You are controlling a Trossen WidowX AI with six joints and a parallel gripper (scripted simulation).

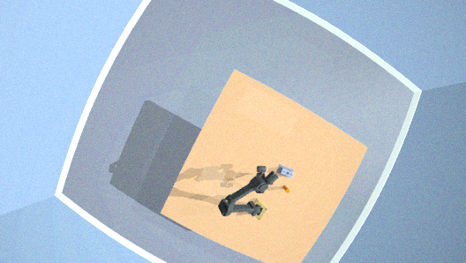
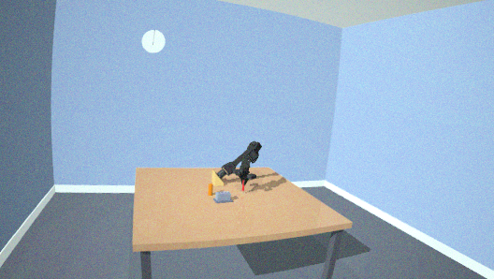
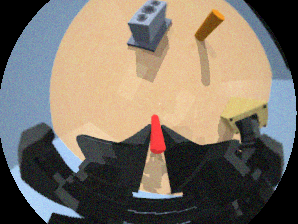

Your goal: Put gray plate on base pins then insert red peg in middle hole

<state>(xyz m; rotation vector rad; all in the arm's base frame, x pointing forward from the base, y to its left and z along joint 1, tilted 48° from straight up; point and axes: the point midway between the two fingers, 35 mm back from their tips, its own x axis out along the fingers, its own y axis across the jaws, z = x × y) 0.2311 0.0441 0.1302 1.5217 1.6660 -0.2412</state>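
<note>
The gray block is 110 mm ahead of my gripper tip, 180 mm to the right of it and 20 mm below it. Also, from my gripper tip: small orange piece (240 mm to the right, 30 mm below); red peg (right at my gripper tip).
</note>
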